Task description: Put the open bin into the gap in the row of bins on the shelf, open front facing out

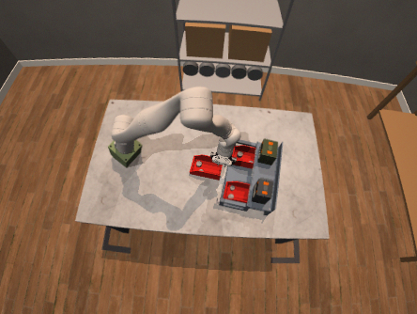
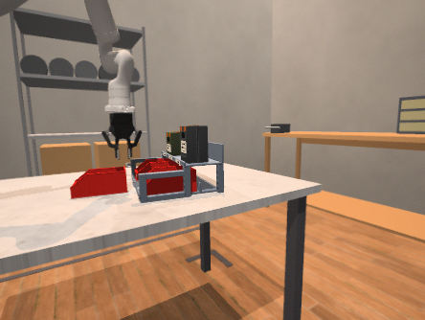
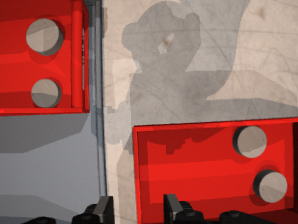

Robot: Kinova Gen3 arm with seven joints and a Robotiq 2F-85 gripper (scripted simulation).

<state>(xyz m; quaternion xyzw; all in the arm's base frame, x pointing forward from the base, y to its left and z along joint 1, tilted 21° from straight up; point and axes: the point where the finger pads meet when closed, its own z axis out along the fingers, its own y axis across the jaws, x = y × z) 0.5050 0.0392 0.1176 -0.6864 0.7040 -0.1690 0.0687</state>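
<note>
My gripper is now 110 mm past the grey round part, 20 mm to the left of it and 120 mm above it. Also, from my hand: black tool case: 220 mm ahead, 130 mm to the right, 40 mm above; grey shelf: 160 mm ahead, 10 mm to the right, 60 mm below.
</note>
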